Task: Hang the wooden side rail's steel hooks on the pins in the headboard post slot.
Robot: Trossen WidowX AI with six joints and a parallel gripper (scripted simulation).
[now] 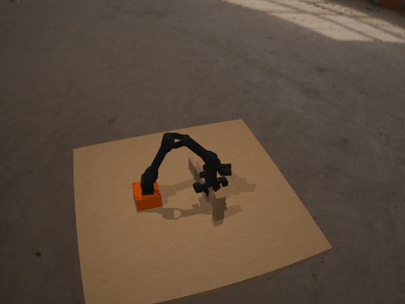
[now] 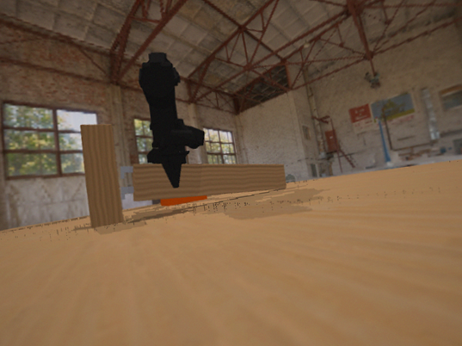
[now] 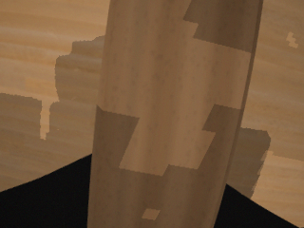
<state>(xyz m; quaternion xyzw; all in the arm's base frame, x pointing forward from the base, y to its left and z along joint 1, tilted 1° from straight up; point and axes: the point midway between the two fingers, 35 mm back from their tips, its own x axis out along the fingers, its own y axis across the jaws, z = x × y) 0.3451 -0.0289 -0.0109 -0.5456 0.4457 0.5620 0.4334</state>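
Now: the headboard post 3 cm ahead of my gripper tip, 12 cm to the right of it and 4 cm above it.
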